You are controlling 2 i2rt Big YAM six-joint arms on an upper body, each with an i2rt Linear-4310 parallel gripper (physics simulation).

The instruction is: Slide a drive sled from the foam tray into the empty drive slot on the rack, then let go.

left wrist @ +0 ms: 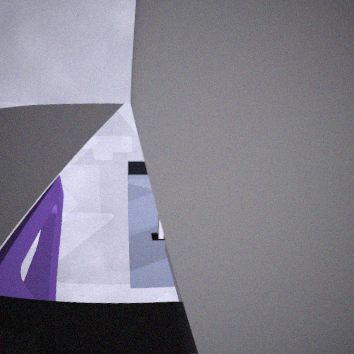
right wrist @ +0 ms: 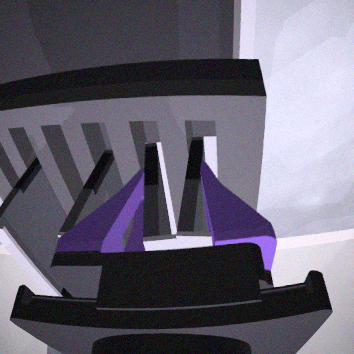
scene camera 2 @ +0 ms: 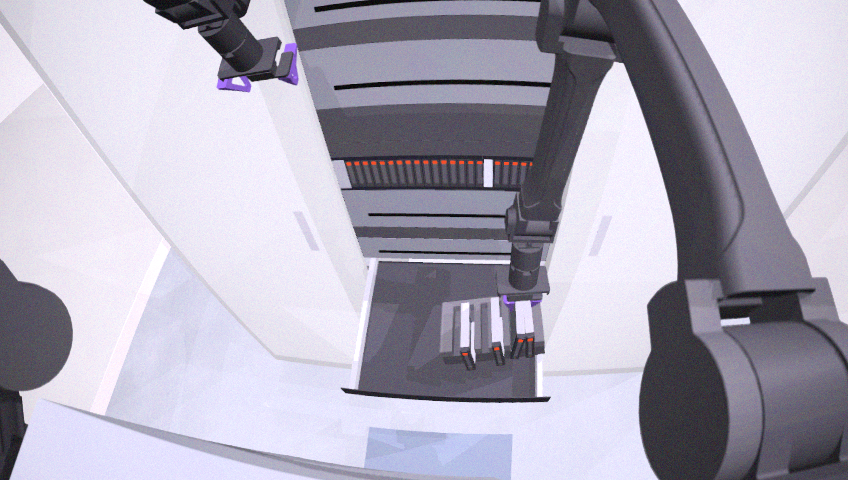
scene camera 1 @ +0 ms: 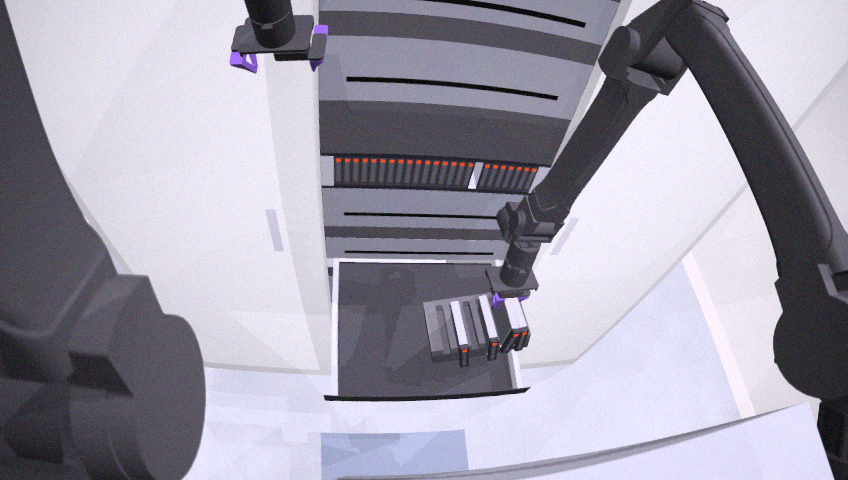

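The grey foam tray sits over the right part of the dark pull-out shelf. It carries several drive sleds with orange-tipped fronts; two of them stand alone. My right gripper is shut on the rightmost pair of sleds, with a tray rib between them. The rack's drive row has one pale empty slot. My left gripper is open, high up beside the rack.
The rack rises behind the shelf with slotted panels. White cabinet walls flank it on both sides. In the left wrist view a grey wall fills most of the frame beside one purple finger.
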